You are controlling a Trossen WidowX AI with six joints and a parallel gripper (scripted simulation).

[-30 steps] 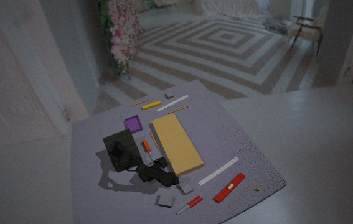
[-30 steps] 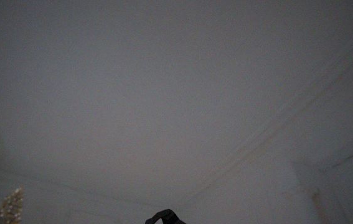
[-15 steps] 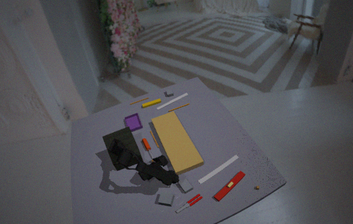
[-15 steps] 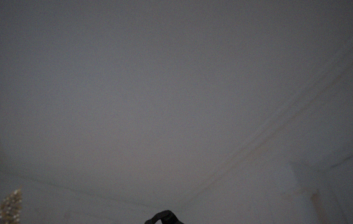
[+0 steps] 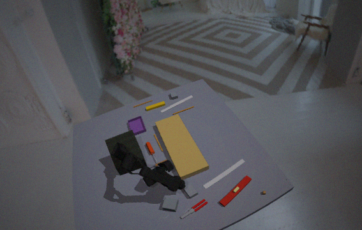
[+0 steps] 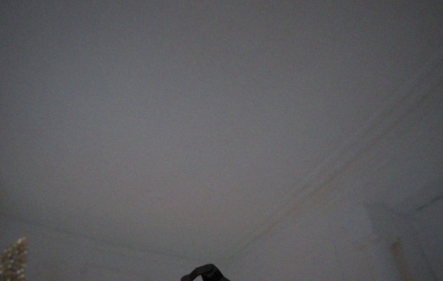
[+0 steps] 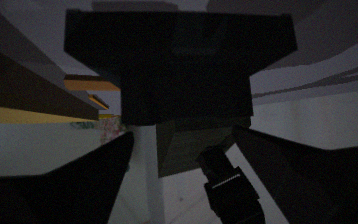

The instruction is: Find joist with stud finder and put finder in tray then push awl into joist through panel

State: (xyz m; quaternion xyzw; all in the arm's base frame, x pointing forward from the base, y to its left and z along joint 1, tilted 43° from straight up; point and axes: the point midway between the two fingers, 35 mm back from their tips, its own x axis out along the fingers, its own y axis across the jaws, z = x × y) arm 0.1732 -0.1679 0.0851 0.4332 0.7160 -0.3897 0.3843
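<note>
The stud finder lies 2 cm below my gripper tip, 2 cm ahead of it and 1 cm to the right of it. From my gripper tip the other things lie so: purple tray 48 cm to the left, 5 cm below, 3 cm behind; then red level 39 cm ahead, 31 cm to the right, 5 cm below; then yellow bar 64 cm to the left, 16 cm ahead, 6 cm below.
</note>
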